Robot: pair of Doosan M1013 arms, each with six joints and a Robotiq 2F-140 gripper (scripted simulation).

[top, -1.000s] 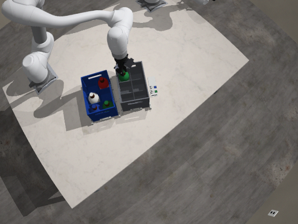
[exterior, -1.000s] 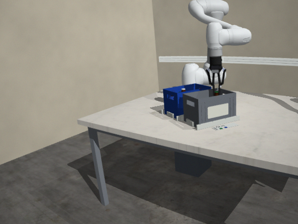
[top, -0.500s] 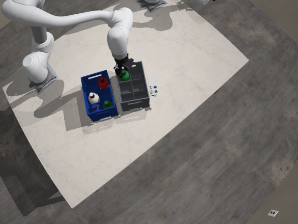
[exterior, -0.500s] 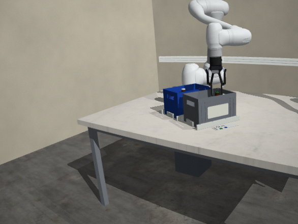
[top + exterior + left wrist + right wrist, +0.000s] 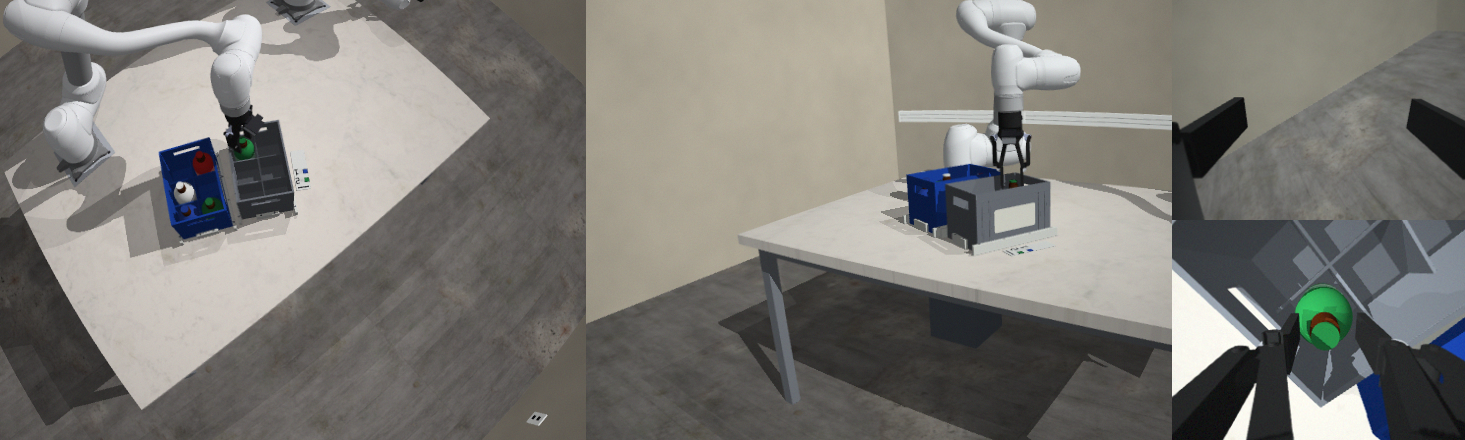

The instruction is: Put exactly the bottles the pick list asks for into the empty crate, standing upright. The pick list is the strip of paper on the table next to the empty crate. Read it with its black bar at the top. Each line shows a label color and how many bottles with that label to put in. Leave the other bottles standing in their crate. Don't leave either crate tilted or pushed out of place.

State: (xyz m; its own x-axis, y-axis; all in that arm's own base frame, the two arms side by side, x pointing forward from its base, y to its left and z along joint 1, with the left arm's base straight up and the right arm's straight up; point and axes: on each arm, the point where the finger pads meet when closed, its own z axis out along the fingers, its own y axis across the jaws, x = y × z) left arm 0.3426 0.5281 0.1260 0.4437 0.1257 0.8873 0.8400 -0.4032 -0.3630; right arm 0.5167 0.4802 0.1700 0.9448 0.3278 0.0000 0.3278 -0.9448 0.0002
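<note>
Now: the blue bottle 60 mm ahead of my right hand, 290 mm to the right of it and 80 mm below it. From my right hand the other things lie so: dark grey crate: 90 mm ahead, 10 mm to the right, 90 mm below; blue crate: 220 mm to the right, 90 mm below; red bottle: 60 mm behind, 140 mm to the right, 80 mm below.
</note>
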